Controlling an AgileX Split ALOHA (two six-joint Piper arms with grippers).
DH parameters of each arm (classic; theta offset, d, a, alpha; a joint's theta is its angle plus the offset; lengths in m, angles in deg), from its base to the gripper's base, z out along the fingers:
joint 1: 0 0.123 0 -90
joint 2: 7.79 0 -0.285 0
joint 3: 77.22 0 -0.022 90
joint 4: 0 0.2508 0 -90
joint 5: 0 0 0.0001 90
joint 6: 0 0.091 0 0
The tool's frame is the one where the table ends.
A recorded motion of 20 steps. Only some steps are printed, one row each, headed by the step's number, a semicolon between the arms.
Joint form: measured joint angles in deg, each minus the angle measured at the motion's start. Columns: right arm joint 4, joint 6, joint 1, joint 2, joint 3, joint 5; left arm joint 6, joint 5, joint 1, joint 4, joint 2, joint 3.
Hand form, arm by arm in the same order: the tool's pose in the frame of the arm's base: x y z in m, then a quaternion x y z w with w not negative. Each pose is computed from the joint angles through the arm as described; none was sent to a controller.
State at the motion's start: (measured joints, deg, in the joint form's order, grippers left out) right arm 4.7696 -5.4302 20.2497 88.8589 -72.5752 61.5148; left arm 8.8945 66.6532 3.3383 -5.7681 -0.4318 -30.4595
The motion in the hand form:
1: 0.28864 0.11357 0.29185 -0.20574 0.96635 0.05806 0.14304; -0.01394 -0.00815 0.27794 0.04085 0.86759 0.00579 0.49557
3: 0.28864 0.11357 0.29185 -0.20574 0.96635 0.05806 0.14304; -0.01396 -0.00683 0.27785 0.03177 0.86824 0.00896 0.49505
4: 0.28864 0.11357 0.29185 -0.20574 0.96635 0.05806 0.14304; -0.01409 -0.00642 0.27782 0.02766 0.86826 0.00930 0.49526
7: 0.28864 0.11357 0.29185 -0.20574 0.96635 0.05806 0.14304; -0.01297 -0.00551 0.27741 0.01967 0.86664 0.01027 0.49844
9: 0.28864 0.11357 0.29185 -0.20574 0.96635 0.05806 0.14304; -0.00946 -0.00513 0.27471 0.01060 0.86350 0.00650 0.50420
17: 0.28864 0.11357 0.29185 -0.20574 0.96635 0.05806 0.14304; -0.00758 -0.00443 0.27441 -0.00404 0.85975 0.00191 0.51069
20: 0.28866 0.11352 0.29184 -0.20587 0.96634 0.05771 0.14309; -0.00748 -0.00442 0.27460 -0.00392 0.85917 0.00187 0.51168
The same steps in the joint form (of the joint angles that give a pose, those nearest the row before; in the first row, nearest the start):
1: 0.00 0.00 0.00 0.00 0.00 0.00; -0.80 0.00 0.00 0.74 0.00 0.00
3: 0.00 0.00 0.00 0.00 0.00 0.00; -1.88 0.00 0.00 1.65 0.00 0.00
4: 0.00 0.00 0.00 0.00 0.00 0.00; -2.39 0.00 0.00 1.93 -0.05 0.00
7: 0.00 0.00 0.00 0.00 0.00 0.00; -3.34 -0.73 0.00 2.50 -0.06 0.29
9: 0.00 0.00 0.00 0.00 0.00 0.00; -4.43 -2.53 0.00 2.57 -0.11 1.38
17: 0.00 0.00 0.00 0.00 0.00 0.00; -6.30 -3.84 0.00 2.95 -0.11 1.82
20: -0.04 0.00 0.00 0.00 0.00 0.00; -6.29 -3.97 -0.02 2.95 -0.11 1.82

